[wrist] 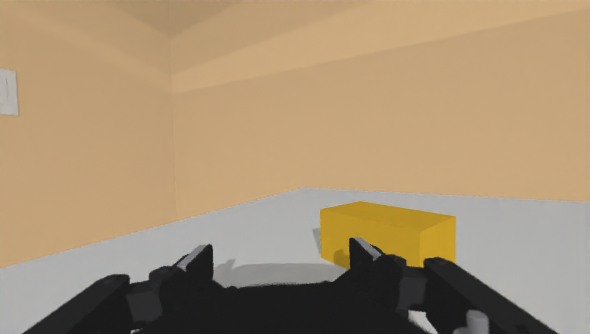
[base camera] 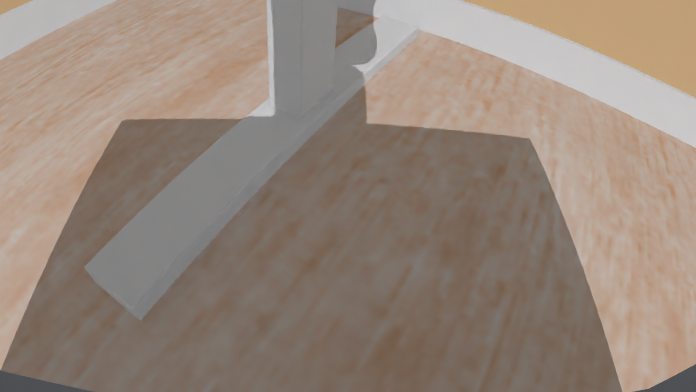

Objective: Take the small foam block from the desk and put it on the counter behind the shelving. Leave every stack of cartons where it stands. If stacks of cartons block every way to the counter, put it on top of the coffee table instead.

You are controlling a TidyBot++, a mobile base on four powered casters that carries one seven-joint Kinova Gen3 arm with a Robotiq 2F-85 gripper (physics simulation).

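Frame: origin at the arm's base, x ahead, y left, z up, level; millimetres.
Seen in the pictures: gripper, fingertip midpoint: (wrist: 282, 256).
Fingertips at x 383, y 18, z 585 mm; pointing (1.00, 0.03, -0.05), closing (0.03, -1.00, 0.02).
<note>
Pixels of each thing's middle, then the offset from my fingertips to it. "spot": a spot on its surface instead. Level surfaces: height alone.
- yellow foam block, body centre: (wrist: 382, 238) 54 mm ahead, 84 mm right, 9 mm down
- light grey desk top, surface height: 31 mm down
- grey desk leg, surface spot: (base camera: 302, 55) spot: 147 mm ahead, 17 mm left, 865 mm down
- white wall plate, surface spot: (wrist: 8, 92) spot: 494 mm ahead, 714 mm left, 238 mm up
- wood floor, surface height: 981 mm down
A yellow foam block (wrist: 385, 230) lies on the light grey desk top (wrist: 520, 240) in the wrist view, right of the middle. My gripper (wrist: 282, 256) is open with nothing between its fingers. The block is beyond the fingers and to the right; the right finger covers part of its lower front. In the base camera view a grey desk leg (base camera: 302, 55) stands on a long flat foot (base camera: 185, 200). The block and the gripper do not show there. The counter, the shelving, the cartons and the coffee table do not show in either view.
Tan walls (wrist: 375, 115) meet in a corner behind the desk top, with a white wall plate (wrist: 8, 92) at the far left. In the base camera view a white baseboard (base camera: 550, 55) runs along the wall behind the wood floor (base camera: 625, 210). The desk foot lies diagonally close ahead of the base.
</note>
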